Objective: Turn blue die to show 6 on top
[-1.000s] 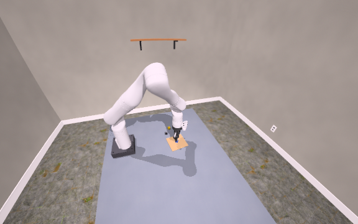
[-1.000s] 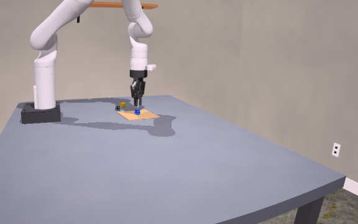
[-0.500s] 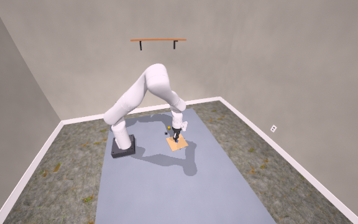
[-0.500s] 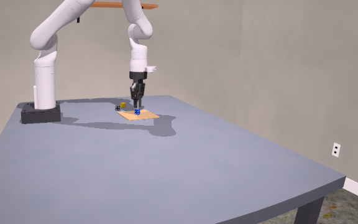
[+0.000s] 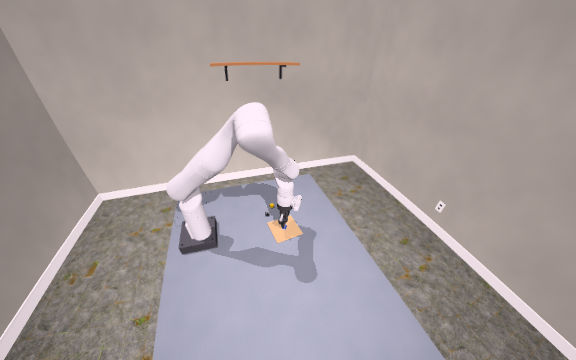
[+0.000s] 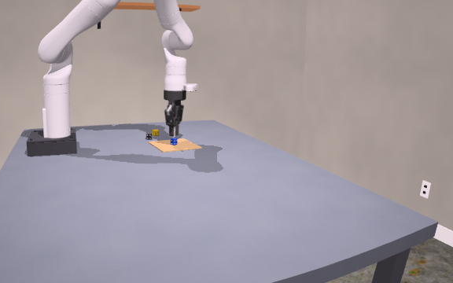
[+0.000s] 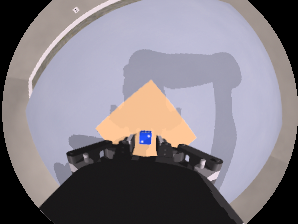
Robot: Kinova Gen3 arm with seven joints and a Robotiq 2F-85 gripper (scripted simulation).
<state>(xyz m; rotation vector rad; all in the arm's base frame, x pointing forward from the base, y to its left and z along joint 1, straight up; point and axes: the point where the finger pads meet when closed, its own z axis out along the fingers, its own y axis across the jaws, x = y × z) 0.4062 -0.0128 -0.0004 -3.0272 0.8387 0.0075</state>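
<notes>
Now: the blue die 4 cm below my hand. From my hand the other things lie so: black die (11 cm to the left, 7 cm behind, 4 cm below); mat (5 cm below); yellow die (17 cm to the left, 4 cm below, 3 cm behind).
</notes>
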